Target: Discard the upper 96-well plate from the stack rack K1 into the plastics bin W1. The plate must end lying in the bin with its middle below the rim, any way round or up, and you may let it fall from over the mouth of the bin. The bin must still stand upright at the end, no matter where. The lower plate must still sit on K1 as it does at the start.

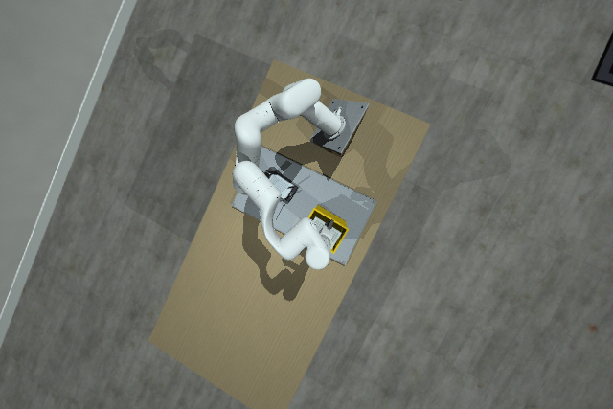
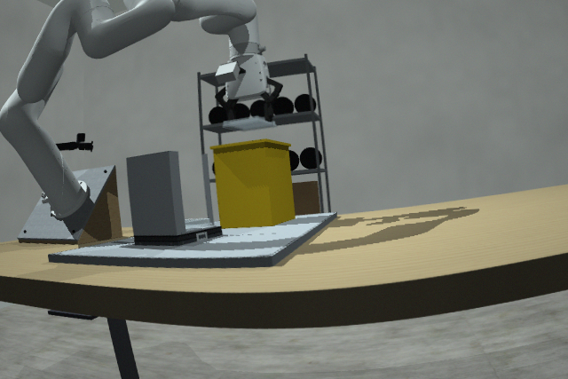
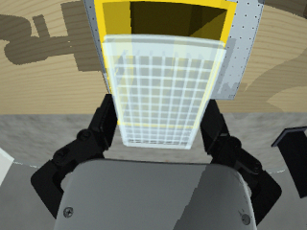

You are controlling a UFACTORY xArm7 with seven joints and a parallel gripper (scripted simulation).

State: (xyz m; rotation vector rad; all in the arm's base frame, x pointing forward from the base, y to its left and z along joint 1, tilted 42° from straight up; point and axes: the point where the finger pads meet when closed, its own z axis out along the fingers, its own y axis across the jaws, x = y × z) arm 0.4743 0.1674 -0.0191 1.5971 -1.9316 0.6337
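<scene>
Now: the yellow plastics bin W1 150 mm below my hand. Also, from my hand: grey rack wall 370 mm to the right, 150 mm below, 100 mm behind.
</scene>
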